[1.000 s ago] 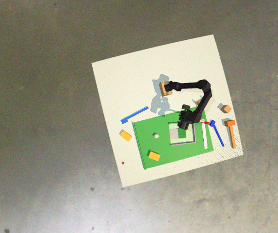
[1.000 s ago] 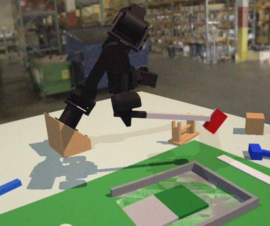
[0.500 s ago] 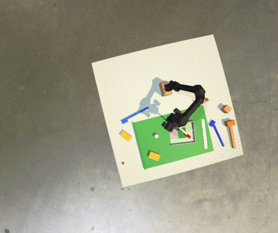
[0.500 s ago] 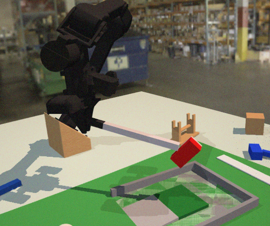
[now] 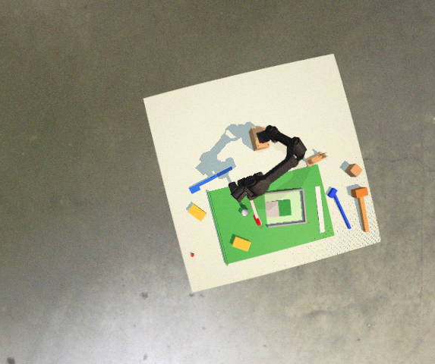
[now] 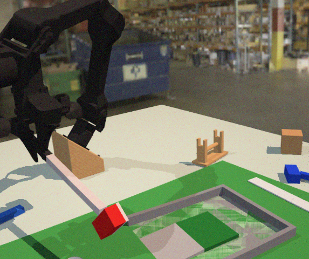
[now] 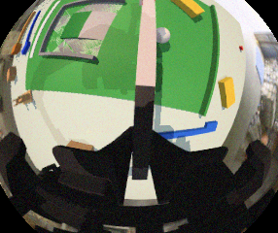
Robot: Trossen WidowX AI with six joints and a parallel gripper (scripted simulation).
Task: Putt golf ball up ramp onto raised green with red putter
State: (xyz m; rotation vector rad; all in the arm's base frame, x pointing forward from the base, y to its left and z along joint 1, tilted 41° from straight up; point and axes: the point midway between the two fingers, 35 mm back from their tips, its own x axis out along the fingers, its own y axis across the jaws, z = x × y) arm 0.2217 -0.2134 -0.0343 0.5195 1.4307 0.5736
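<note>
Now: the red putter 12 cm ahead of my gripper tip and 1 cm to the left of it. The rest, counted from my gripper tip: wooden rack 50 cm to the left, 12 cm below; grey frame 24 cm to the left, 24 cm ahead, 14 cm below; white golf ball 18 cm ahead, 13 cm below, 4 cm to the right.
</note>
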